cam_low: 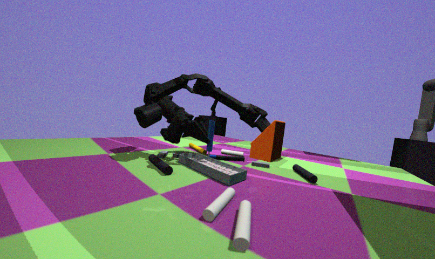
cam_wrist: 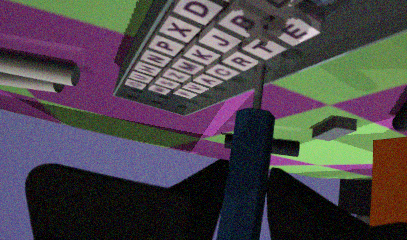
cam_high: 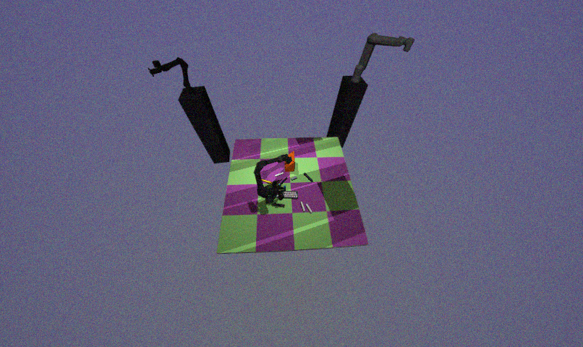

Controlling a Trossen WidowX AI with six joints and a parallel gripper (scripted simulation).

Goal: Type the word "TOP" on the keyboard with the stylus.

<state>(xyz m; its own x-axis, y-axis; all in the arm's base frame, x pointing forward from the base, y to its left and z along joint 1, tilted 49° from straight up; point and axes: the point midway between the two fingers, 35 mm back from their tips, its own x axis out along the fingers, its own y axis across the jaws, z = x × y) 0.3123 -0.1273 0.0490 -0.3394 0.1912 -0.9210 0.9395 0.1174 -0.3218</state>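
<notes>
Right now my gripper tip is 110 mm past the dark pen, 70 mm above it and 20 mm to the left of it. From my gripper tip the other things lie so: yellow pen (170 mm to the right, 160 mm behind, 70 mm below); grey block (160 mm behind, 120 mm to the left, 70 mm below); blue stylus (10 mm below).
</notes>
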